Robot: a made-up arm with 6 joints.
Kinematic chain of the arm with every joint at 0, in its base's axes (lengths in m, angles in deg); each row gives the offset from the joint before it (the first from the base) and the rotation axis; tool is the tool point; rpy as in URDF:
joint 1: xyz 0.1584 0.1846 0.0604 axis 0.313 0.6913 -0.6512
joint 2: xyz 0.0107 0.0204 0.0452 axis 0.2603 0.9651 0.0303
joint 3: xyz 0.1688 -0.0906 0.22 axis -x
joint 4: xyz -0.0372 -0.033 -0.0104 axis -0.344 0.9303 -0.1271
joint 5: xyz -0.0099 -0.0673 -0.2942 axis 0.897 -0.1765 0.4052
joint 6: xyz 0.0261 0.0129 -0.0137 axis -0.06 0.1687 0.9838
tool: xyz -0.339 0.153 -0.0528 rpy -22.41 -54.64 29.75
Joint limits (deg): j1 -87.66..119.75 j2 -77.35..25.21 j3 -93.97..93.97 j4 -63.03..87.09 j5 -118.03..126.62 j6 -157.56..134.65
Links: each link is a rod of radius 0.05 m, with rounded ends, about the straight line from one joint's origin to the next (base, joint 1, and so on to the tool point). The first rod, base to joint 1, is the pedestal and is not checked.
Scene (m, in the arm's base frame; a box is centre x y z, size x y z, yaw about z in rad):
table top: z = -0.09
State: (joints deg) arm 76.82 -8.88 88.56 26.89 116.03 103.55
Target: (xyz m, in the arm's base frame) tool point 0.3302 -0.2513 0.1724
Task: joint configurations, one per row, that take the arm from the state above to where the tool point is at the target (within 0.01 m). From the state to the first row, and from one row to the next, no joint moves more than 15 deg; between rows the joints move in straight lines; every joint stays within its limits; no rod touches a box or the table.
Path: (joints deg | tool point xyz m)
1: 66.15 -20.67 76.03 27.83 118.15 109.77 | -0.1660 -0.4303 0.2284
2: 55.48 -32.46 63.51 28.78 120.27 115.99 | -0.0937 -0.4131 0.1450
3: 44.82 -44.25 50.98 29.72 122.38 122.21 | 0.0365 -0.3939 0.0927
4: 34.15 -56.04 38.45 30.67 124.50 128.43 | 0.1939 -0.3460 0.1011
5: 23.48 -67.83 25.92 31.61 126.62 134.65 | 0.3303 -0.2513 0.1724

